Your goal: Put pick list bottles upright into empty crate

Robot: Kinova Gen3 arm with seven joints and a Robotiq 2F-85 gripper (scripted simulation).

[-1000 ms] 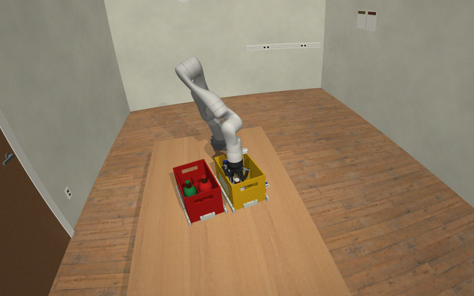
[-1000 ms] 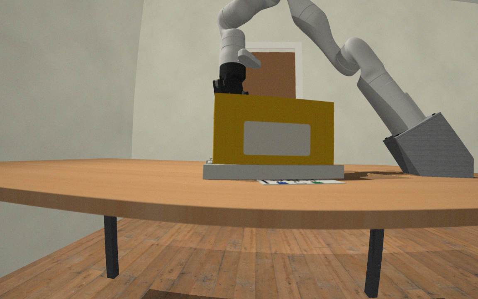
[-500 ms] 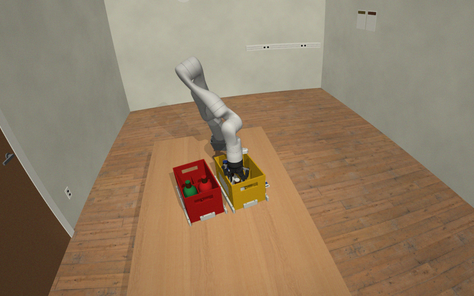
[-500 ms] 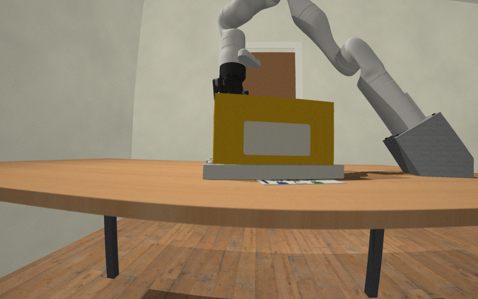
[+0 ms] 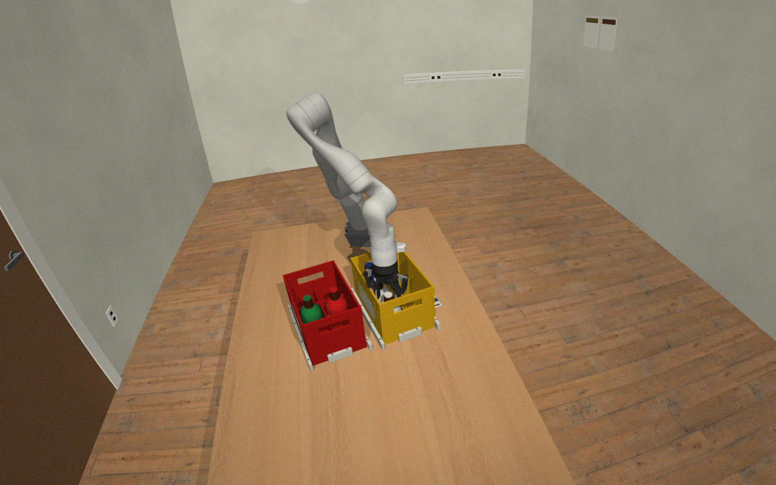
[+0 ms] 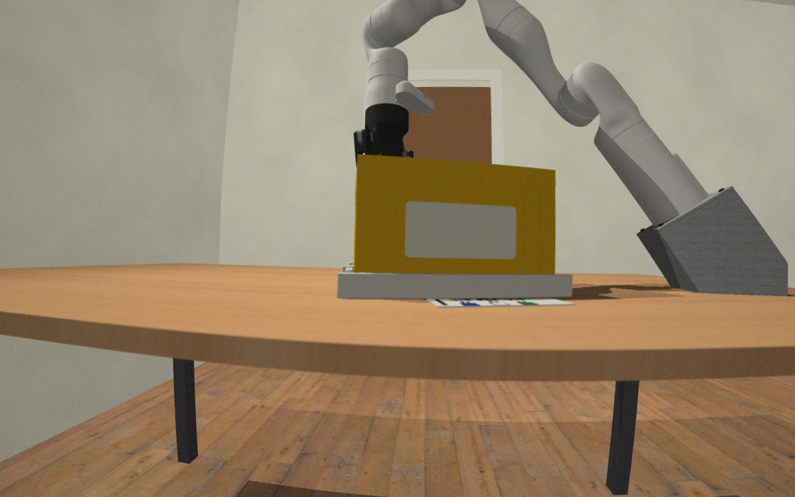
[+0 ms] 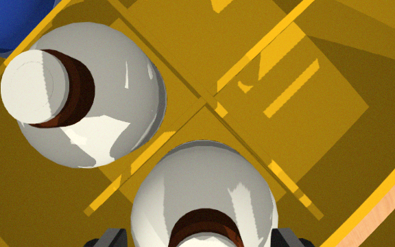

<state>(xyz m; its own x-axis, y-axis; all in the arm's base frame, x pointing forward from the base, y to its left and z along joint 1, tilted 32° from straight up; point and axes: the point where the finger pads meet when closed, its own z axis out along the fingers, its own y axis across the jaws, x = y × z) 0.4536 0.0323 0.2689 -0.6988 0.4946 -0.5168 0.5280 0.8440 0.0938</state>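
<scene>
Now: the green bottle 7 cm behind my hand, 24 cm to the right of it and 7 cm below it. Also, from my hand: yellow crate 9 cm behind, 4 cm to the left, 7 cm below; red bottle 8 cm behind, 16 cm to the right, 7 cm below; blue bottle 17 cm behind, 2 cm to the right, 7 cm below.
</scene>
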